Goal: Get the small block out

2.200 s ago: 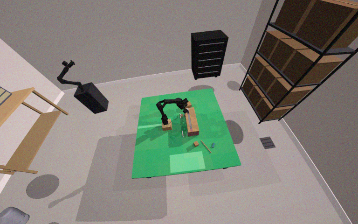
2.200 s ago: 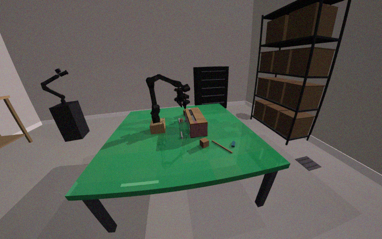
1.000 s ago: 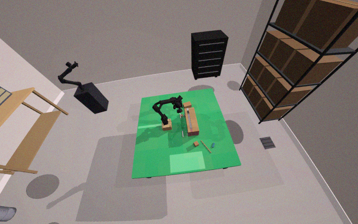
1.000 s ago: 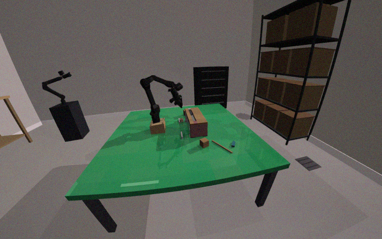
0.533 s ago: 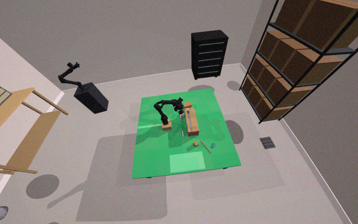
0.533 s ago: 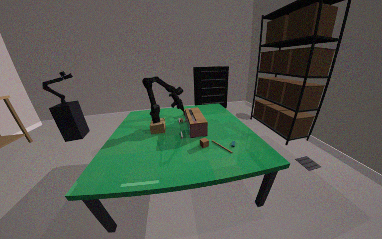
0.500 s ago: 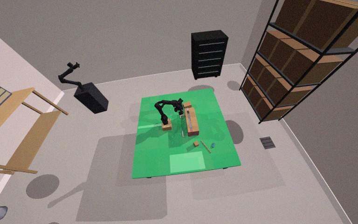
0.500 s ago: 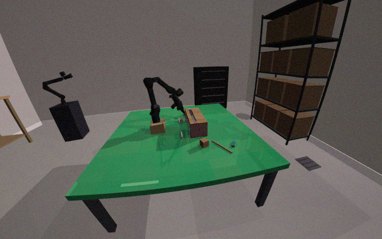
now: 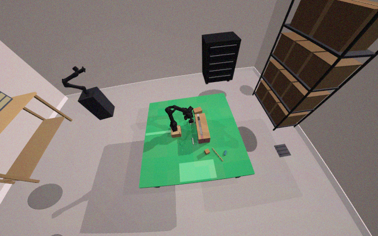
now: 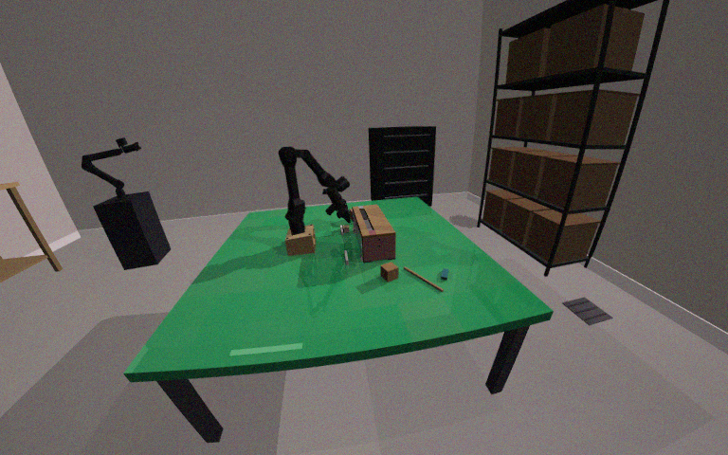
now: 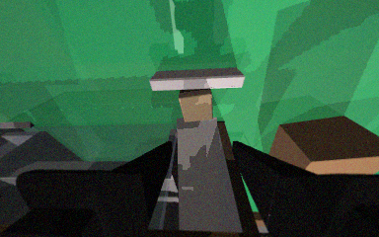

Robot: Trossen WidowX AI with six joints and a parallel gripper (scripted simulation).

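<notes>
My gripper tip is 2 cm past the tan block and 5 cm above it. Round my gripper tip: brown cube 4 cm ahead, 48 cm to the right, 4 cm below; then long wooden box 4 cm ahead, 16 cm to the right; then tan box 11 cm ahead, 16 cm to the left, 3 cm below.
</notes>
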